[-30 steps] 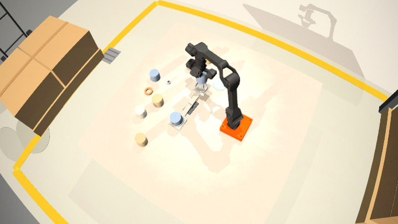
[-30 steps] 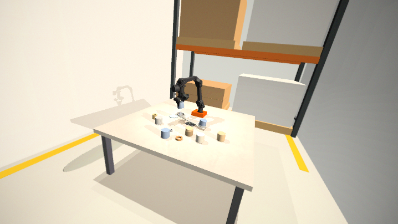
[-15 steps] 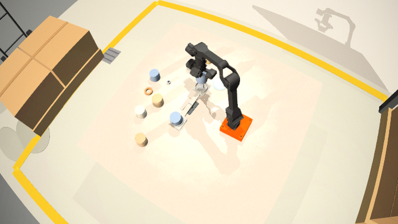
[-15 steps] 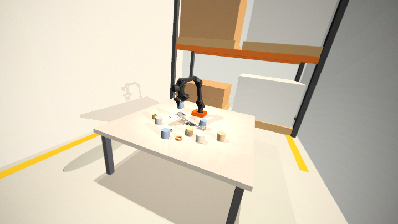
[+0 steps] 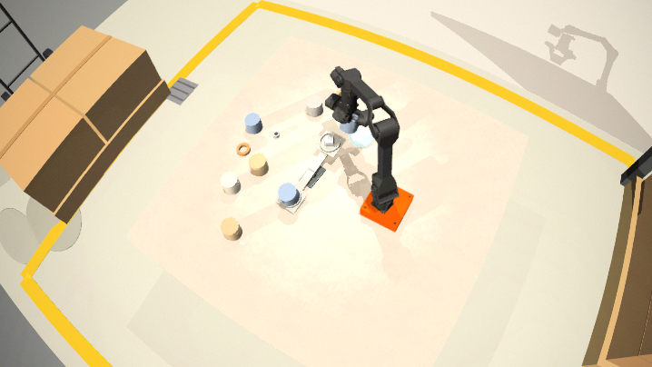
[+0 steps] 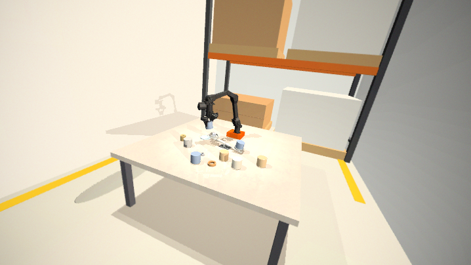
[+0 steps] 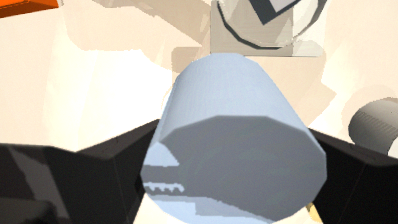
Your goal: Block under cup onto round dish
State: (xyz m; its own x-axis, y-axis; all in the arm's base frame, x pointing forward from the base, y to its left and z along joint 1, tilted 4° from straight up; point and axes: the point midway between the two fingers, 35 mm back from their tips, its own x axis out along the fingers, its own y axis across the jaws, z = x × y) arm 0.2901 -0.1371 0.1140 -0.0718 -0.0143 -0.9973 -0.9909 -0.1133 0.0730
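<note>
Right now the pale grey block is 3 cm ahead of my gripper tip, 9 cm to the left of it and 5 cm below it. The rest, counted from my gripper tip: pale blue round dish (2 cm behind, 5 cm to the right, 13 cm below); then balance (1 cm ahead, 21 cm to the left, 10 cm below); then small nut (26 cm ahead, 17 cm to the left, 13 cm below).
</note>
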